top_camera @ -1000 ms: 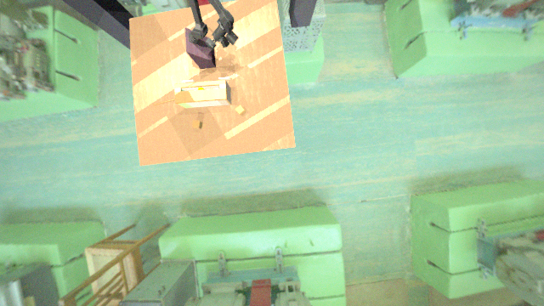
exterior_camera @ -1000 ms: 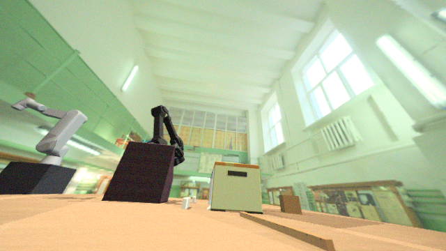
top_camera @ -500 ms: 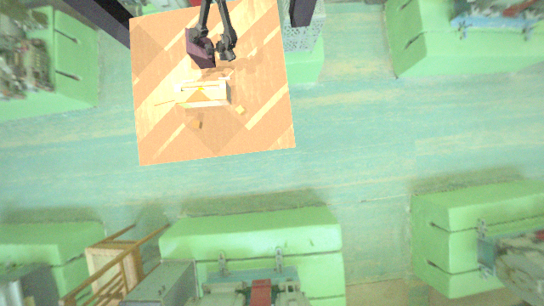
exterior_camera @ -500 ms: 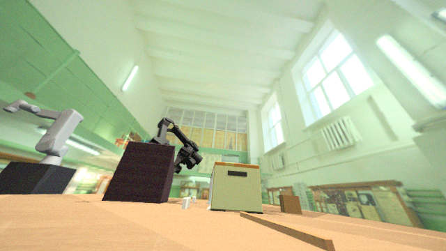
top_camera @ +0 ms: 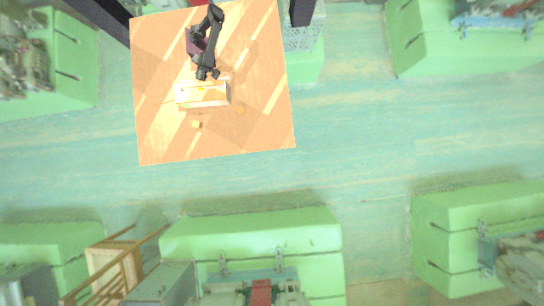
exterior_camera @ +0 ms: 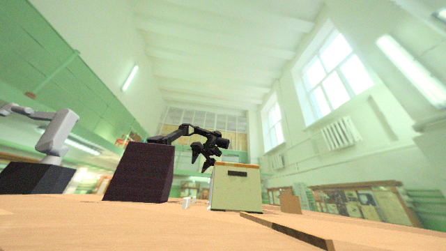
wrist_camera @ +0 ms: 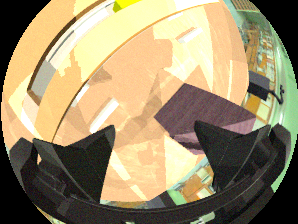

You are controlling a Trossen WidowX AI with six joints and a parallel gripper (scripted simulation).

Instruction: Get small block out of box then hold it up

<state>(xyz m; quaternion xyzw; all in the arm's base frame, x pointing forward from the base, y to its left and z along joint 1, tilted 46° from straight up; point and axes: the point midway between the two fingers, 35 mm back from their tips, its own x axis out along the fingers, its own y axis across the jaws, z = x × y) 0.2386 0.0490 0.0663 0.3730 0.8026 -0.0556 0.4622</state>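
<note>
Right now the yellow block is 11 cm ahead of my gripper tip, 10 cm to the right of it and 6 cm below it. The rest, counted from my gripper tip: flat wooden strip 12 cm ahead, 45 cm to the right, 14 cm below; then pale box 10 cm ahead, 9 cm to the right, 9 cm below.
</note>
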